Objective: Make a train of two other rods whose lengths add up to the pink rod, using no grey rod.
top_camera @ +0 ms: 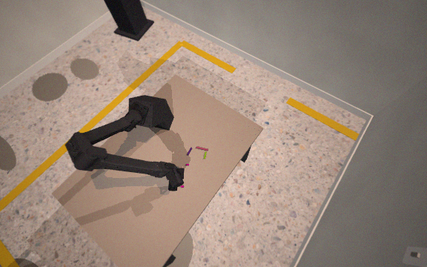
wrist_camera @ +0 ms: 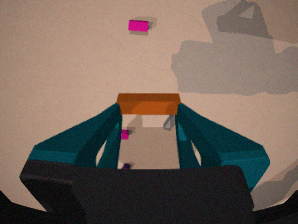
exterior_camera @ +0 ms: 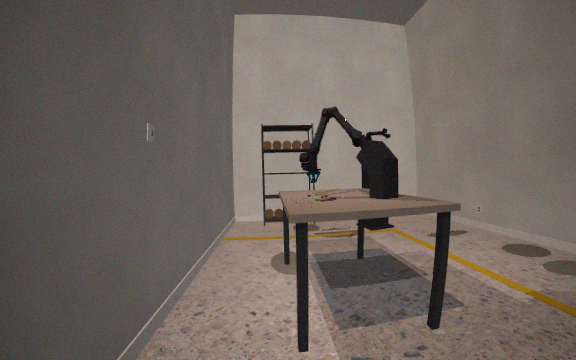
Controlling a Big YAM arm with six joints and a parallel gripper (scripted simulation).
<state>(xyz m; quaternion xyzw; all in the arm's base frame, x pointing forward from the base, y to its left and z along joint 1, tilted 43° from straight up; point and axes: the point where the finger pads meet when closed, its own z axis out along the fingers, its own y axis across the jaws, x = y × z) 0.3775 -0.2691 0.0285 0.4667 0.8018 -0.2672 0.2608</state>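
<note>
The grey rod is 7 cm behind my hand, 6 cm to the left of it and 11 cm below it. Also, from my hand: purple rod: 5 cm behind, 21 cm to the left, 11 cm below; lime rod: 7 cm ahead, 23 cm to the left, 11 cm below; orange rod: 1 cm to the right, 1 cm below.
</note>
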